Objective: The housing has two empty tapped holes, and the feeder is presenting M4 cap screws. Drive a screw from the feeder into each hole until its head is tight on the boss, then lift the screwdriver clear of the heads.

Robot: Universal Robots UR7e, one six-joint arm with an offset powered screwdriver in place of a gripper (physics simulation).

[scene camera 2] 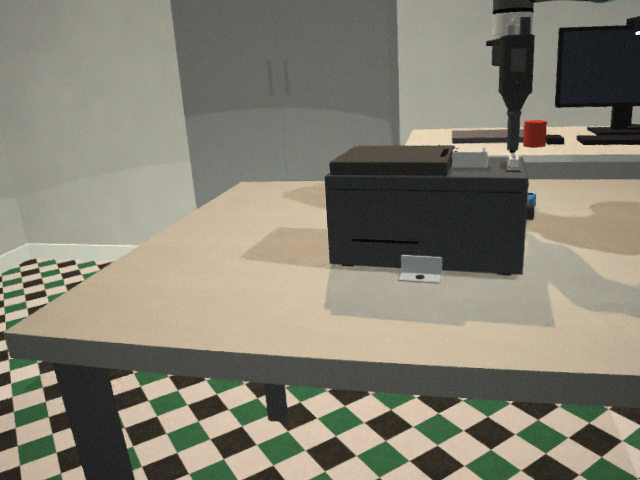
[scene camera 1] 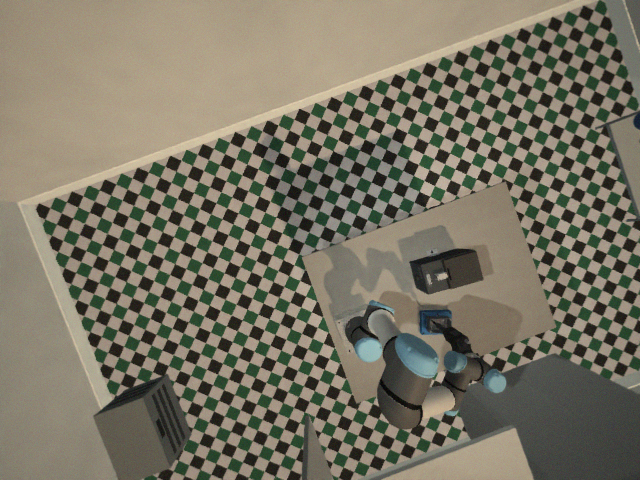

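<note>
The feeder (scene camera 1: 465,269) (scene camera 2: 426,222) is a dark box on the table, with pale parts on its top. The housing (scene camera 1: 440,319) is a small grey block in a blue holder (scene camera 1: 423,323) (scene camera 2: 531,198) beside the feeder. In scene camera 2 the feeder hides the housing. My screwdriver (scene camera 1: 433,322) (scene camera 2: 512,150) points down, with its tip over or at the housing in scene camera 1. In scene camera 2 its nose shows behind the feeder's pale outlet. The tapped holes, any screw at the bit and the exact tip height are too small or hidden to tell.
The arm (scene camera 1: 407,377) reaches over the table's near edge in scene camera 1. A small pale bracket (scene camera 2: 420,268) stands by the feeder. Behind are a second desk with a monitor (scene camera 2: 599,67) and a red cup (scene camera 2: 535,133), and a grey cabinet (scene camera 2: 330,77).
</note>
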